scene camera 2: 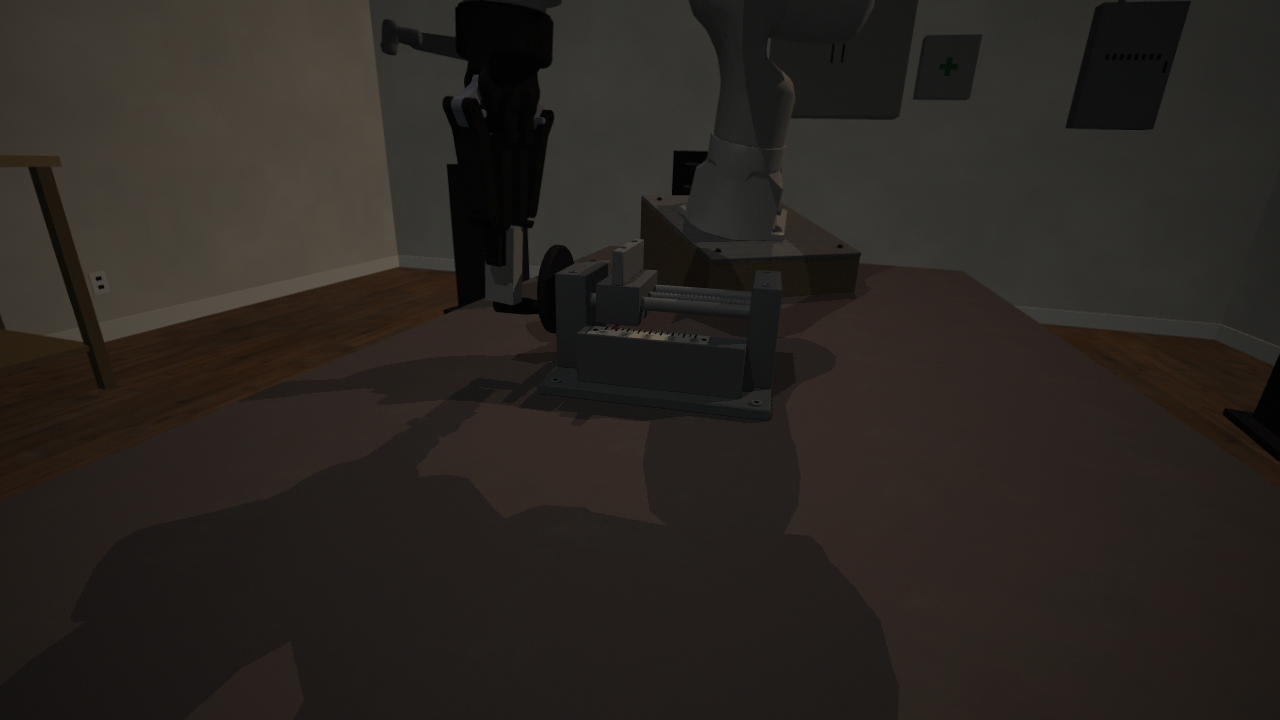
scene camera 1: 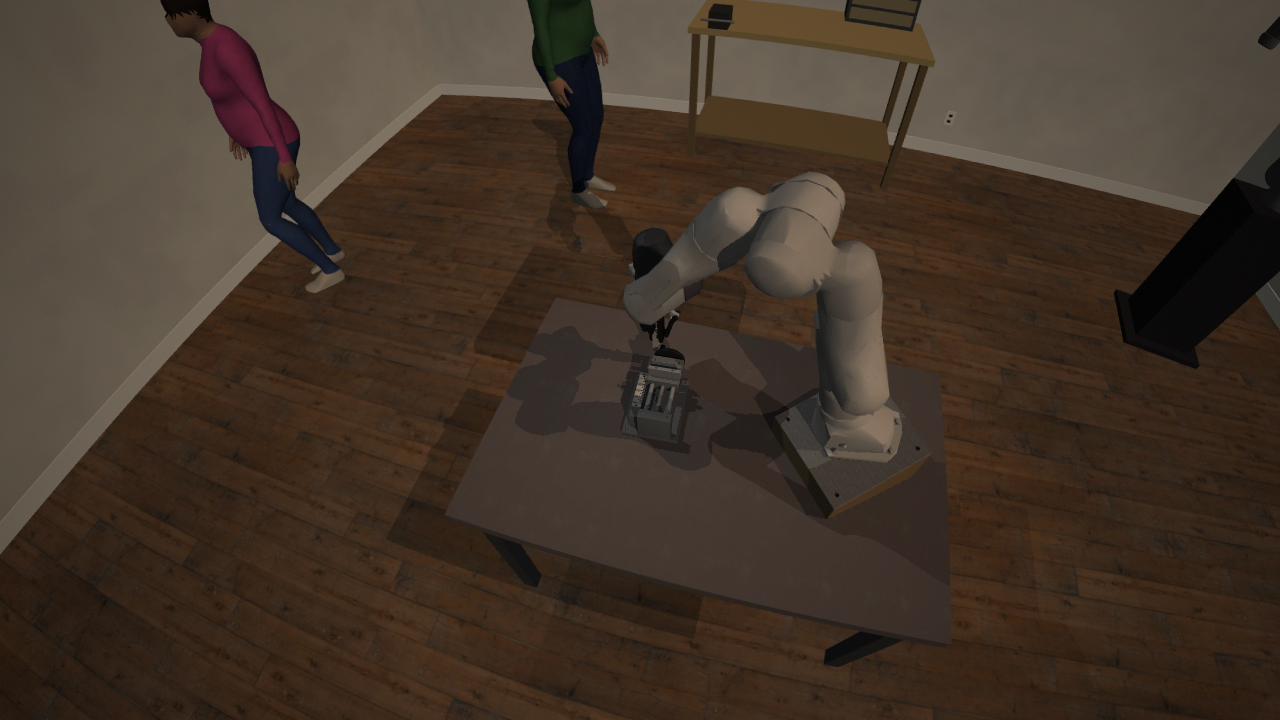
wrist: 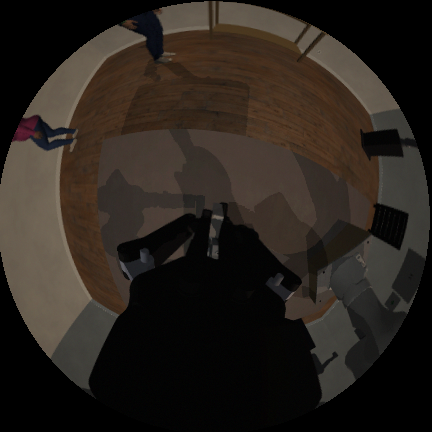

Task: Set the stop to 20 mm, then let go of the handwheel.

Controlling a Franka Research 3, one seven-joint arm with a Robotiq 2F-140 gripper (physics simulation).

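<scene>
A grey stop fixture (scene camera 1: 656, 407) (scene camera 2: 662, 357) is bolted near the middle of the brown table (scene camera 1: 716, 537) (scene camera 2: 985, 447). It has two end plates, guide rods, a light scale strip (scene camera 2: 652, 336) on its front and a stop block (scene camera 2: 626, 262) close to the handwheel end. The dark handwheel (scene camera 2: 553, 287) sits on the fixture's far-left end. My gripper (scene camera 1: 663, 347) (scene camera 2: 506, 293) (wrist: 215, 210) points down right beside the handwheel, with its fingers shut together. I see nothing held between them. In the wrist view, my own body hides most of the fixture.
My arm's base (scene camera 1: 850, 447) (scene camera 2: 743, 242) stands on a plinth behind the fixture. Two people (scene camera 1: 259, 135) (scene camera 1: 573, 80) stand on the wooden floor beyond the table. A wooden shelf table (scene camera 1: 805, 36) and a black stand (scene camera 1: 1199, 269) are by the walls.
</scene>
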